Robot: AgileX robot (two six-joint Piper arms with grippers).
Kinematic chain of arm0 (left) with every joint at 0, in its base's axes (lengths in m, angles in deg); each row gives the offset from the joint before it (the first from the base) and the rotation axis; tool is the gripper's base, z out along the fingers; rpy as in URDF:
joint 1: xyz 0 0 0.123 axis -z
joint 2: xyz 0 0 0 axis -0.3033 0.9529 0
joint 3: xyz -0.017 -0.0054 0.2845 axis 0.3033 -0.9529 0
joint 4: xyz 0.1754 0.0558 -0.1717 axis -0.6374 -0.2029 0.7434
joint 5: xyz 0 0 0 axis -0.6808 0.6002 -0.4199
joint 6: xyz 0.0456 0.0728 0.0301 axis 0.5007 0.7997 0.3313
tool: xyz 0 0 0 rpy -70.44 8.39 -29.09
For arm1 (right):
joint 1: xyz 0 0 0.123 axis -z
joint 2: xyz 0 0 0 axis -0.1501 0.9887 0
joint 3: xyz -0.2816 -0.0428 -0.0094 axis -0.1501 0.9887 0
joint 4: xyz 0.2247 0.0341 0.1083 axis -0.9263 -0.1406 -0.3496
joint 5: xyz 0 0 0 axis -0.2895 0.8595 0.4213
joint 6: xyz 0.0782 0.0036 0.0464 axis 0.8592 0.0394 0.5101
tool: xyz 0 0 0 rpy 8.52 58.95 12.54
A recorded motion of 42 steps. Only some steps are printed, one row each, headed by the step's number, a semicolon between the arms.
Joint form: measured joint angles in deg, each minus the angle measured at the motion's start. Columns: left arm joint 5, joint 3, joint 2, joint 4, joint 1, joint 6; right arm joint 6, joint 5, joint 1, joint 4, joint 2, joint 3.
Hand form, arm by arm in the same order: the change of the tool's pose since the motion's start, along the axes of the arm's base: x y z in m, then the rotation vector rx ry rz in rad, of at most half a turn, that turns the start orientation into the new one. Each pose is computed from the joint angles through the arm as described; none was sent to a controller.
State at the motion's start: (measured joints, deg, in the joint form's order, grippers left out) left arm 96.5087 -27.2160 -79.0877 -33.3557 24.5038 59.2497; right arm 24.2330 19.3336 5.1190 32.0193 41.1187 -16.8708
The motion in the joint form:
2: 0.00 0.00 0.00 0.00 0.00 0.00; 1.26 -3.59 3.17 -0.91 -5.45 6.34
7: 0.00 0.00 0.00 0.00 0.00 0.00; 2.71 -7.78 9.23 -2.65 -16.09 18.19
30: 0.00 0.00 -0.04 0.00 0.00 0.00; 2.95 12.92 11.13 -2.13 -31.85 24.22
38: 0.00 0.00 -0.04 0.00 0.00 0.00; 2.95 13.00 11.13 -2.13 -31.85 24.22
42: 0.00 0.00 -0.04 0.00 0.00 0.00; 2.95 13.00 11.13 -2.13 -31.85 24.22
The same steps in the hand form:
2: 0.0000 0.0000 0.0000 0.0000 0.0000 0.0000; -0.0152 -0.0061 -0.0215 0.0394 -0.0458 -0.0551
7: 0.0000 0.0000 0.0000 0.0000 0.0000 0.0000; -0.0402 -0.0142 -0.0686 0.0917 -0.1010 -0.1625
30: 0.0000 0.0000 0.0000 -0.0001 -0.0007 0.0000; -0.0674 -0.0150 -0.1184 0.0903 0.0879 -0.2232
38: 0.0000 0.0000 0.0000 -0.0001 -0.0007 0.0000; -0.0675 -0.0150 -0.1185 0.0903 0.0893 -0.2233
42: 0.0000 0.0000 0.0000 -0.0001 -0.0007 0.0000; -0.0675 -0.0150 -0.1185 0.0903 0.0893 -0.2233

